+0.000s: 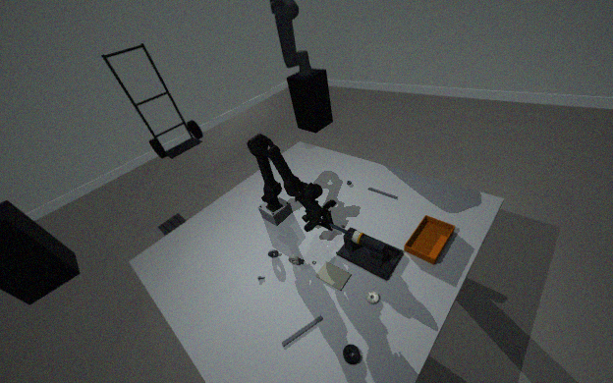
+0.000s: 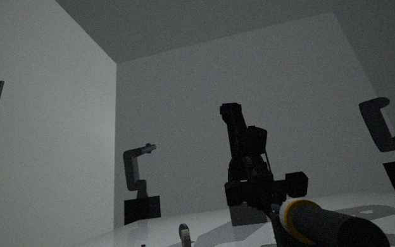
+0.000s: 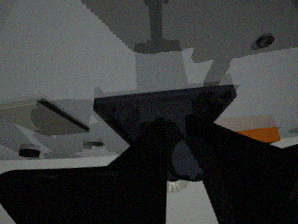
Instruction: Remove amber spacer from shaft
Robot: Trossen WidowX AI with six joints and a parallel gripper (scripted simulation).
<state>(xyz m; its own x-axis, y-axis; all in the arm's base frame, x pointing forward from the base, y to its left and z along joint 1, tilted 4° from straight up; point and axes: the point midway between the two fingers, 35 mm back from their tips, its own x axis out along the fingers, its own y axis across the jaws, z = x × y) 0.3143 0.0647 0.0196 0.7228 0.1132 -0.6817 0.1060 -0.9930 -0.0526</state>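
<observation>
My gripper tip is now 6 cm short of the thin shaft, 2 cm below it and 1 cm to the right of it. Also, from my gripper tip: pale spacer 13 cm ahead, 2 cm above, 1 cm to the left; amber spacer 14 cm ahead, 2 cm above, 1 cm to the left; pale flat plate 15 cm to the right, 12 cm ahead, 5 cm below.
</observation>
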